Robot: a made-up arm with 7 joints.
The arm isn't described. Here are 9 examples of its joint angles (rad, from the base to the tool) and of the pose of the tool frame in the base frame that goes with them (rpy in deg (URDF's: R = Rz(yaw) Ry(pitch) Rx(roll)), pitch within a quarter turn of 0, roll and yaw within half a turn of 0; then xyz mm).
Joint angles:
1: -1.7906 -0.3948 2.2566 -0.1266 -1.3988 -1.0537 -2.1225
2: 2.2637 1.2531 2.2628 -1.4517 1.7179 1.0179 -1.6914
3: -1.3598 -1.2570 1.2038 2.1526 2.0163 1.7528 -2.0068
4: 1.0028 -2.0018 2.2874 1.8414 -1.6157 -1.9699 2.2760
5: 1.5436 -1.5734 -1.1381 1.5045 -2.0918 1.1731 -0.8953
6: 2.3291 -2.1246 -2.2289 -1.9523 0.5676 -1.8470 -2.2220
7: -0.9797 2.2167 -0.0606 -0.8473 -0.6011 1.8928 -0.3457
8: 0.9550 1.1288 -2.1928 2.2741 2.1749 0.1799 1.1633
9: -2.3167 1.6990 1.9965 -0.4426 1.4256 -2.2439 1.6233
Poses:
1: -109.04 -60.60 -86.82 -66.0 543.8 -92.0
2: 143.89 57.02 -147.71 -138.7 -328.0 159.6
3: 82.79 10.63 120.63 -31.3 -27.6 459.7
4: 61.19 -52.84 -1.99 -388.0 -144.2 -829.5
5: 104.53 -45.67 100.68 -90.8 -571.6 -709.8
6: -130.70 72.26 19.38 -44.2 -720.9 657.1
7: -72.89 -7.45 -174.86 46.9 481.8 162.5
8: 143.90 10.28 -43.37 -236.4 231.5 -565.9
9: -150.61 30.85 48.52 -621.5 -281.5 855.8
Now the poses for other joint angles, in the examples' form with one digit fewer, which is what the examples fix.
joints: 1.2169 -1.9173 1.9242 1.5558 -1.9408 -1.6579 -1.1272
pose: -157.5 -42.9 77.5 -259 -546 -733
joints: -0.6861 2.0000 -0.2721 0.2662 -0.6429 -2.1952 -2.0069
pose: -159.2 -8.6 -27.1 -634 730 30
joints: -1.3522 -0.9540 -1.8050 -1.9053 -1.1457 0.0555 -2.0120
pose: 125.7 23.3 -155.1 355 853 361
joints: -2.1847 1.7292 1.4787 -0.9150 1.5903 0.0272 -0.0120
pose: 44.0 -48.4 -79.1 -464 180 162
